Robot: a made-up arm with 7 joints.
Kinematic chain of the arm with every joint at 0, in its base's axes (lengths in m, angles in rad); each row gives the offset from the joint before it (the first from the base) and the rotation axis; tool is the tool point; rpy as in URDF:
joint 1: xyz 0 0 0.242 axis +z
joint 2: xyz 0 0 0 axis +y
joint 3: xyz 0 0 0.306 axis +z
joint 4: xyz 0.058 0 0 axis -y
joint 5: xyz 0.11 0 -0.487 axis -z
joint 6: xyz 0 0 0 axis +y
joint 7: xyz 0.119 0 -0.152 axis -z
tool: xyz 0 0 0 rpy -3.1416 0 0
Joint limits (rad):
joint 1: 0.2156..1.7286
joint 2: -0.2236..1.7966
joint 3: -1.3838..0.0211
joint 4: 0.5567..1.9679
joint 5: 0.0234..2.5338
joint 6: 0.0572..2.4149
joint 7: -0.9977..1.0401
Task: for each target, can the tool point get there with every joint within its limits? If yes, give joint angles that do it. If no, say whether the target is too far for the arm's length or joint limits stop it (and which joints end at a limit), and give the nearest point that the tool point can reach.
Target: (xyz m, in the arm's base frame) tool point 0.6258 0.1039 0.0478
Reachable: yes | joints 1.2415 0.7843 -1.2209 1.0343 1.5072 1.4579 0.6852
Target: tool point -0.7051 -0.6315 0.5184
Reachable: no: joint limits stop it (at a limit: joint 1, joint 2, joint 3, joint 4, joint 5) | nearest point -0.1349 -0.4696 0.2713 | short by 0.642 m
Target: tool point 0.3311 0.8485 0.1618
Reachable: yes | joints 1.3692 0.8382 -0.2171 1.8265 0.2741 0.4969 0.7627
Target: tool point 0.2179 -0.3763 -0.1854
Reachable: yes | joints 0.3541 1.2381 -0.8919 0.8887 0.8308 1.1309 -0.1440
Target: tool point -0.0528 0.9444 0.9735
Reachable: no: too far | nearest point -0.0419 0.7492 0.8223 | short by 0.247 m
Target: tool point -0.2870 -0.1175 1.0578
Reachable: no: joint limits stop it (at a limit: joint 1, joint 2, joint 3, joint 4, joint 6) | nearest point -0.1660 0.1842 1.0201 | short by 0.327 m
